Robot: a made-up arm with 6 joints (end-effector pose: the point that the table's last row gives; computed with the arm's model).
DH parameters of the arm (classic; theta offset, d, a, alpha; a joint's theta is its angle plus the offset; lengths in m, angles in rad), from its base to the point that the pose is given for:
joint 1: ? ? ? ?
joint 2: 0.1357 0 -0.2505 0
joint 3: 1.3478 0 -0.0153 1.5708
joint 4: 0 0.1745 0 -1.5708
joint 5: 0 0 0.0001 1.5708
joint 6: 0 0.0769 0 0
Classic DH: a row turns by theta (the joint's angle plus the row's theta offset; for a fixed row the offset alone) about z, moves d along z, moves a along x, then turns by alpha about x.
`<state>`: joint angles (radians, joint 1 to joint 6).
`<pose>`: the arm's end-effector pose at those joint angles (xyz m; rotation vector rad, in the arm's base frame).
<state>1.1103 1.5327 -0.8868 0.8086 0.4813 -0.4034</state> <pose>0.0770 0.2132 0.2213 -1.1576 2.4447 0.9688</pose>
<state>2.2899 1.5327 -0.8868 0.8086 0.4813 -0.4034</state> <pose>-0.1678 0.1524 0.2213 2.4028 -1.4363 -1.0565</pose>
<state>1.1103 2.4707 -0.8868 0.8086 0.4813 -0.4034</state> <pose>0.0765 0.2123 -0.0064 0.9534 -2.5400 -0.1024</pose>
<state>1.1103 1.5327 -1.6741 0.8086 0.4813 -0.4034</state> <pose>0.0937 0.2469 0.4037 -0.9586 1.6184 1.3387</pose>
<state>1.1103 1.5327 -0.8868 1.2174 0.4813 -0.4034</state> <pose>0.0730 0.2225 0.2317 -0.7187 2.6026 1.3225</pose>
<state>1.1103 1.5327 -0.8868 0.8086 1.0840 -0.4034</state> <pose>0.0386 0.1885 0.2195 1.4031 -2.3078 -0.8864</pose>
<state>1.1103 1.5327 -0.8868 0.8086 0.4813 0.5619</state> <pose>0.0770 0.2132 0.2213 -0.1157 -2.8623 -1.0995</pose>
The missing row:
joint 1: 0 0.1085 0 -1.5708
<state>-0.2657 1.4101 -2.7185 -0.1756 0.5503 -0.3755</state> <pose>0.0556 -0.0224 0.5910 -0.0064 0.7435 -0.7885</pose>
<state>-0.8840 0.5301 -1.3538 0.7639 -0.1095 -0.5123</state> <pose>-0.0425 0.0428 0.4746 0.3800 0.4583 -0.6389</pose>
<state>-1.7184 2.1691 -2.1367 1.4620 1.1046 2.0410</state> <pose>0.0123 -0.3820 0.3138 1.9209 -1.0399 2.0163</pose>
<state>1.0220 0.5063 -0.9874 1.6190 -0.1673 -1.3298</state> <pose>0.0121 -0.0045 0.4056 -0.2313 1.0551 1.1067</pose>
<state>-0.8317 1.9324 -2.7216 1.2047 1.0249 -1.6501</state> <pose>0.2225 -0.1530 0.4881 -0.7429 1.1918 -0.7294</pose>
